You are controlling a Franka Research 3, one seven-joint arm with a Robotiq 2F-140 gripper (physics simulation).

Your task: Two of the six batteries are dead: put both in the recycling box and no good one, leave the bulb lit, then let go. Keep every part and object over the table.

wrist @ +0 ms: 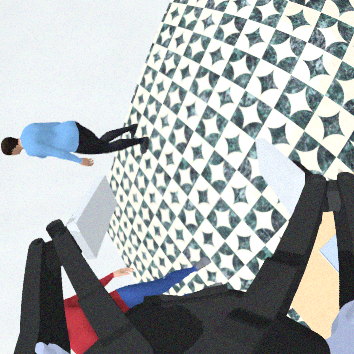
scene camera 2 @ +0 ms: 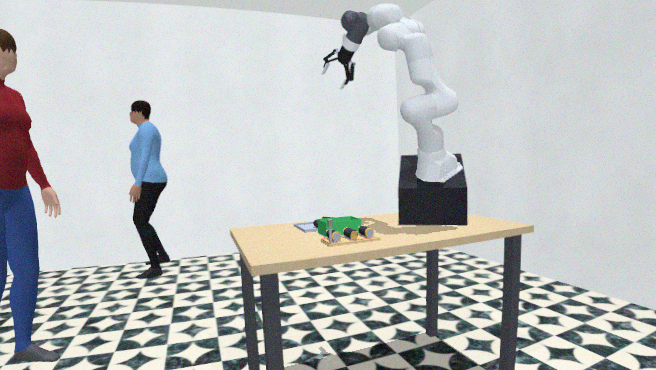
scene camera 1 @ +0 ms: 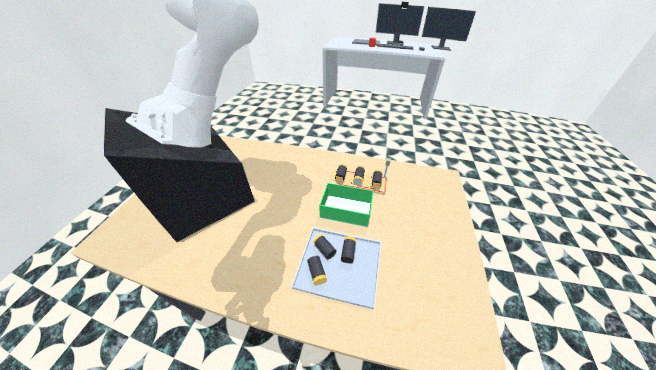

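Note:
My gripper [scene camera 2: 334,78] [wrist: 182,172] is open and empty, high above the table. Three black batteries with yellow ends [scene camera 1: 325,246] [scene camera 1: 348,250] [scene camera 1: 317,270] lie on the blue-grey tray [scene camera 1: 350,295] [scene camera 2: 305,227]. Three more batteries [scene camera 1: 341,174] [scene camera 1: 359,176] [scene camera 1: 377,179] lie in a row on the red-wired circuit board; the middle one points opposite to its neighbours. The green box [scene camera 1: 345,215] [scene camera 2: 340,226] stands between board and tray, its white bottom bare where it shows. A thin grey post [scene camera 1: 387,170] [scene camera 2: 330,231] stands at the board's end; whether a bulb glows there cannot be told.
The wooden table [scene camera 1: 420,280] [scene camera 2: 270,250] bears everything, with the arm's black pedestal [scene camera 1: 185,185] [scene camera 2: 433,205] at one side. Two people [scene camera 2: 147,155] [scene camera 2: 15,150] stand beyond the table. A white desk [scene camera 1: 385,52] with two monitors stands apart in the background.

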